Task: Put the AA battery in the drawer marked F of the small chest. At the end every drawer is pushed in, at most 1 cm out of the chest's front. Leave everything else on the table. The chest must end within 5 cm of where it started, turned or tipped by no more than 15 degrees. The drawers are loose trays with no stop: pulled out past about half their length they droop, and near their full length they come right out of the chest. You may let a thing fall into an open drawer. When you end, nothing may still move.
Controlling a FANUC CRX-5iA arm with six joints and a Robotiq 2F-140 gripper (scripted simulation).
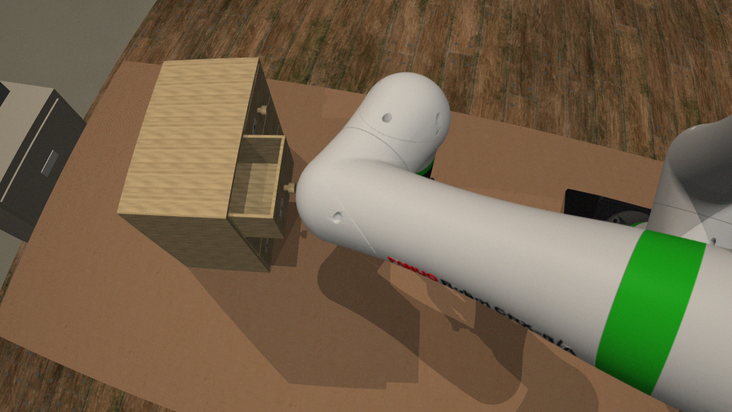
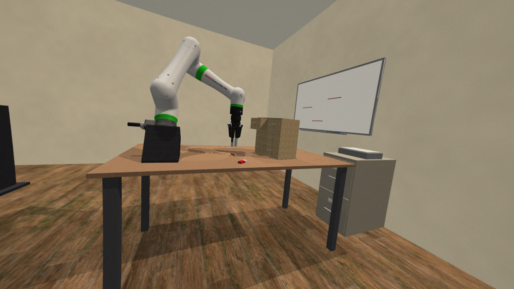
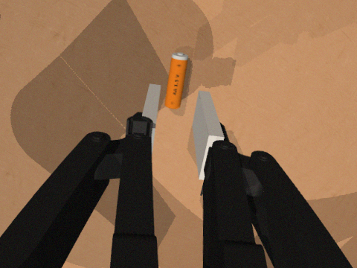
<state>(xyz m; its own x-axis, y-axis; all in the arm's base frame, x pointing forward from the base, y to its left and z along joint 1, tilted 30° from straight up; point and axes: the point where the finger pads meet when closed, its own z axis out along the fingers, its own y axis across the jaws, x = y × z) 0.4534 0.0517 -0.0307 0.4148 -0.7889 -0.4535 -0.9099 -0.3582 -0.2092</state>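
Now: hand 9 cm above the orange AA battery. Round my hand: eraser 23 cm to the right, 9 cm below; drawer 26 cm ahead, 7 cm to the left, 13 cm above.
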